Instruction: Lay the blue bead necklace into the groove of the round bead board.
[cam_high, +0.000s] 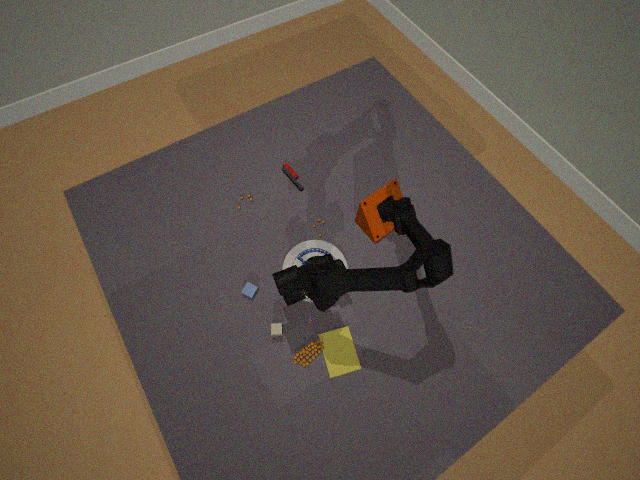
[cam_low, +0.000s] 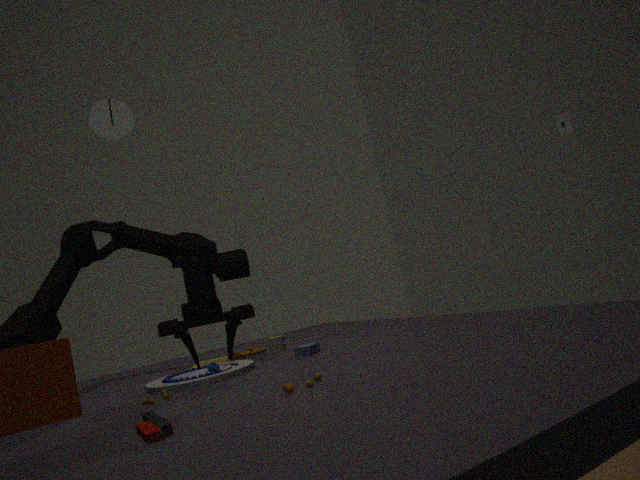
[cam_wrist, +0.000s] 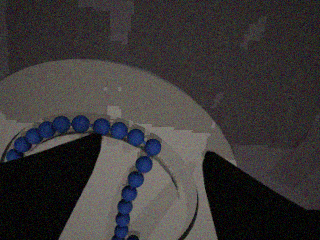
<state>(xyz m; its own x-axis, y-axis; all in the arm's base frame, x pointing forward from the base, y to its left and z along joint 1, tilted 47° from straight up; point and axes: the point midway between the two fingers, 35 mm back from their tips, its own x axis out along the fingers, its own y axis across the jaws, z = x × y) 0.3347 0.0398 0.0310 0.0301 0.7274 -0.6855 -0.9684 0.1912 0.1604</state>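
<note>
Right now my gripper tip is 5 cm to the left of the round white bead board, 4 cm past it and 1 cm above it. Round my gripper tip: cream cube 15 cm ahead, 3 cm to the left; then yellow sheet 18 cm to the left, 5 cm ahead, 2 cm below; then light blue cube 15 cm ahead, 12 cm to the right, 1 cm below.
</note>
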